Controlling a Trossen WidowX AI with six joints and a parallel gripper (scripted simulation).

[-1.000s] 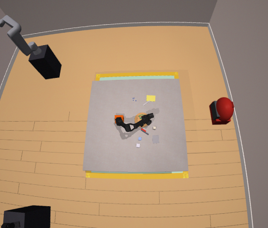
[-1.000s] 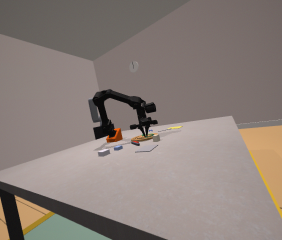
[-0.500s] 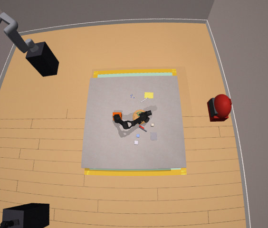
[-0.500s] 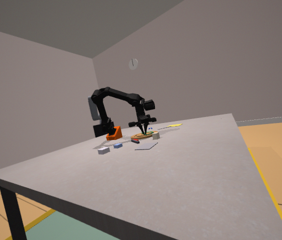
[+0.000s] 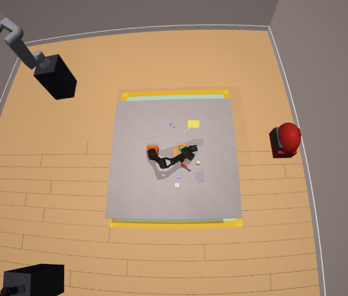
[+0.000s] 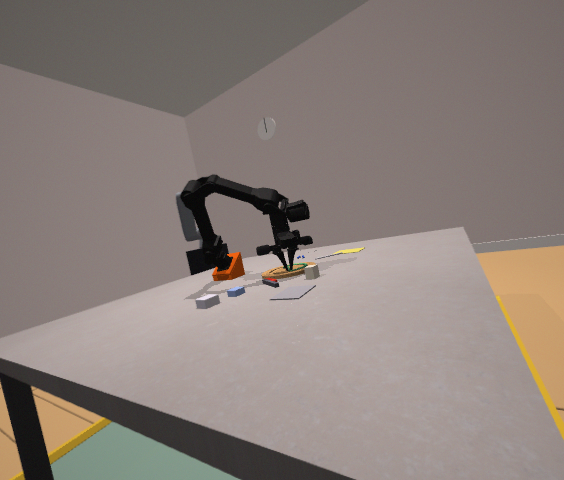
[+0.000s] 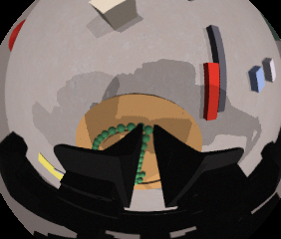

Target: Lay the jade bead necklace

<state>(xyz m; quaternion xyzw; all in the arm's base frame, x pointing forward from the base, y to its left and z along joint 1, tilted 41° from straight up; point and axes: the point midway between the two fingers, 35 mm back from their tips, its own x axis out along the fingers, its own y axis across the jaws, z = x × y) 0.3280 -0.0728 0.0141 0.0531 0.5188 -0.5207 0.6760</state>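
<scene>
Now: gripper tip 60 mm to the right of the round wooden bead board, 30 mm past it and 10 mm above it. Also, from my gripper tip: beige cube (110 mm ahead, 70 mm to the right); then red-handled tool (100 mm to the right, 20 mm behind, 10 mm below); then blue block (190 mm to the right, 80 mm behind, 10 mm below).
</scene>
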